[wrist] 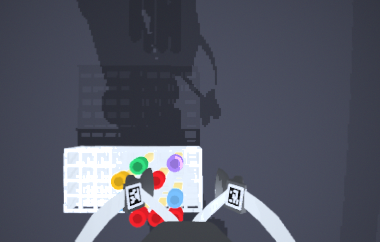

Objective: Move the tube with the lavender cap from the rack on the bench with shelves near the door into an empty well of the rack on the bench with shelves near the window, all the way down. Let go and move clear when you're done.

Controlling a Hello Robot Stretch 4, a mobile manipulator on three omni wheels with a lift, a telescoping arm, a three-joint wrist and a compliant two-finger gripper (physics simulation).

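Places are measured from the robot's base along level axes (x down, y left, z ahead), in centimetres.
Where they show: end effector, tool point: (184,186).
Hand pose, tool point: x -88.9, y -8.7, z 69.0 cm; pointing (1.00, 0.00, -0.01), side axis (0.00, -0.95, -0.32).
Things, the pixels of their top centre, and the offset from my tool point. "pt": a spot on its surface instead.
- tube with the lavender cap, middle of its top: (176,164) dx +3.6, dy +0.4, dz +1.8 cm
- white rack, surface spot: (73,181) pt dx +9.8, dy +15.6, dz +3.1 cm
- green cap, middle of its top: (138,166) dx +3.6, dy +4.5, dz +3.0 cm
- yellow cap, middle of its top: (120,183) dx +3.6, dy +7.2, dz +1.8 cm
- red cap, middle of its top: (157,183) dx +3.6, dy +3.1, dz +0.4 cm
- light blue cap, middle of its top: (176,201) dx +3.6, dy +1.7, dz -2.3 cm
The tube with the lavender cap (175,163) stands in the white rack (73,181), in its upper right part as the wrist view shows it. My gripper (185,183) is open, with one fingertip over the rack and the other beyond the rack's right edge. The lavender cap lies a little above the line between the fingertips in the picture, and neither finger appears to touch it. Which of the two racks this is cannot be told from this view. The lower parts of the tubes are mostly hidden by their caps.
Near the lavender cap are a green cap (138,165), a yellow cap (119,180), a red cap (159,179) and a light blue cap (175,198). Several more red caps (138,217) line the rack's lower edge. Dark shadows of the arm and rack fall on the grey surface above.
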